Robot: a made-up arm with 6 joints.
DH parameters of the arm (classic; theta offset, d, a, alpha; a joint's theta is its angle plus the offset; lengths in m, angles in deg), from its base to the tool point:
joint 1: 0 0.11 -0.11 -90
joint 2: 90 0.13 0.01 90
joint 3: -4.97 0 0.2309 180
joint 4: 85.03 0.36 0.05 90
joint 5: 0 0.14 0.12 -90
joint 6: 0 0.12 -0.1 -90
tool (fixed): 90 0.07 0 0
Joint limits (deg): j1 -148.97..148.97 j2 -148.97..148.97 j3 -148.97..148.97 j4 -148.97..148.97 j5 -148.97..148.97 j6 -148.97..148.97
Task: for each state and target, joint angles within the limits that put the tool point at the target. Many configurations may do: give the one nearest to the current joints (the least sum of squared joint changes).
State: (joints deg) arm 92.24 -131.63 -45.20 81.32 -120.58 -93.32
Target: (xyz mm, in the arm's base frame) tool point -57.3 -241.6 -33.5
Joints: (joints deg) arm 78.99 -91.62 -83.07 65.26 -87.85 -114.45
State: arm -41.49 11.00 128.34 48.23 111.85 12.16
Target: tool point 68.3 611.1 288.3
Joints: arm -49.12 8.49 122.54 49.28 106.21 16.90
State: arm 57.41 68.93 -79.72 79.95 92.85 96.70
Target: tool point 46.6 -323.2 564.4
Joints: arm 46.88 57.29 -77.31 80.74 87.83 100.12
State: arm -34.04 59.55 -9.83 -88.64 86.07 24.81
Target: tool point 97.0 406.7 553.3
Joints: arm -57.90 94.58 4.94 -75.97 55.94 45.69
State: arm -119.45 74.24 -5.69 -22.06 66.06 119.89
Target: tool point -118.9 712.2 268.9
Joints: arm -88.84 57.36 -37.78 -9.54 74.51 100.99
